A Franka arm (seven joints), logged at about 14 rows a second.
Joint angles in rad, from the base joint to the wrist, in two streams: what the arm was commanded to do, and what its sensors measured. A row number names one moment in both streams.
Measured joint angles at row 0: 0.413, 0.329, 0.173, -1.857, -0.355, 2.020, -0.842
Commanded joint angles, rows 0 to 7: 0.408, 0.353, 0.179, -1.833, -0.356, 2.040, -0.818; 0.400, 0.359, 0.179, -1.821, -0.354, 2.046, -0.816; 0.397, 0.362, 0.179, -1.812, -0.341, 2.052, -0.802; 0.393, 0.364, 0.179, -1.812, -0.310, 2.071, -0.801; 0.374, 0.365, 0.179, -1.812, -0.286, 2.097, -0.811; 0.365, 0.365, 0.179, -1.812, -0.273, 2.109, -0.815; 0.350, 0.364, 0.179, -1.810, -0.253, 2.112, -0.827; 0.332, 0.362, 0.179, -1.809, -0.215, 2.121, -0.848
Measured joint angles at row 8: 0.370, 0.355, 0.170, -1.830, -0.273, 2.105, -0.817
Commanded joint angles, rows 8 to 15: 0.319, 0.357, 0.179, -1.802, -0.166, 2.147, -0.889; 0.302, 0.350, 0.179, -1.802, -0.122, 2.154, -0.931; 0.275, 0.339, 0.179, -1.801, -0.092, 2.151, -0.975; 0.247, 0.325, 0.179, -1.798, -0.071, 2.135, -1.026; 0.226, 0.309, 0.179, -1.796, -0.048, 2.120, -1.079; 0.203, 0.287, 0.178, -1.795, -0.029, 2.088, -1.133; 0.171, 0.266, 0.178, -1.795, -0.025, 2.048, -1.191; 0.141, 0.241, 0.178, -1.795, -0.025, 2.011, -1.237
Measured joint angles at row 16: 0.194, 0.299, 0.168, -1.787, -0.059, 2.074, -1.140
